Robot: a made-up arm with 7 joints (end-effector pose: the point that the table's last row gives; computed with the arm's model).
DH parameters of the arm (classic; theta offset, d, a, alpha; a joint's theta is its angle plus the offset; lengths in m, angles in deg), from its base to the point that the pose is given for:
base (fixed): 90 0.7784 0.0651 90
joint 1: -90 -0.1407 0.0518 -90
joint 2: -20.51 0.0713 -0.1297 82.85
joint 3: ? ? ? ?
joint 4: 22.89 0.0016 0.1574 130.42
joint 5: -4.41 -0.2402 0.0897 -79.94
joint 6: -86.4 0.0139 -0.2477 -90
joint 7: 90 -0.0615 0.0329 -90
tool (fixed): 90 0.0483 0 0
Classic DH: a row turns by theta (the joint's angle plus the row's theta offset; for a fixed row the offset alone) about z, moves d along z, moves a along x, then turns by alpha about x.
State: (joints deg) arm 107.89 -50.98 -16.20 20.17 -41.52 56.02 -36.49
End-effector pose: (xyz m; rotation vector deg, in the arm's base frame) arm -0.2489 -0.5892 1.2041 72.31 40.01 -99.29
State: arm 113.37 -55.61 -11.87 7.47 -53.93 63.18 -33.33
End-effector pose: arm -0.2626 -0.6082 1.0947 72.14 51.74 -99.86
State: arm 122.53 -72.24 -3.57 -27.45 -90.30 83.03 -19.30
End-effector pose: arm -0.3492 -0.5994 0.8257 64.10 98.82 -98.79
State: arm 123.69 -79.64 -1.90 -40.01 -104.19 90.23 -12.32
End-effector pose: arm -0.4247 -0.5698 0.7483 62.69 120.87 -93.86
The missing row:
joint 3: -17.08 0.4468 -0.2698 -46.44
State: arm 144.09 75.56 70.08 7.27 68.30 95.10 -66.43
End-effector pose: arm 0.3472 0.0739 0.8072 -11.03 -132.35 59.83
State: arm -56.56 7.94 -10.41 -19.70 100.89 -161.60 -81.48
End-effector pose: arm 0.4613 0.4029 0.6761 91.74 40.40 -2.95
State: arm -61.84 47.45 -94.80 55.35 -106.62 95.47 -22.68
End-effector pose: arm 0.1811 -0.2296 0.3552 72.45 -7.08 81.44
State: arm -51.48 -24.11 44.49 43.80 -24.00 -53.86 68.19
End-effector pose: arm -0.5722 0.8158 0.8657 -123.54 -103.66 -30.92
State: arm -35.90 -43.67 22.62 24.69 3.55 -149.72 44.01
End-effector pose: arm -0.1914 0.4256 0.6891 30.39 91.55 8.52
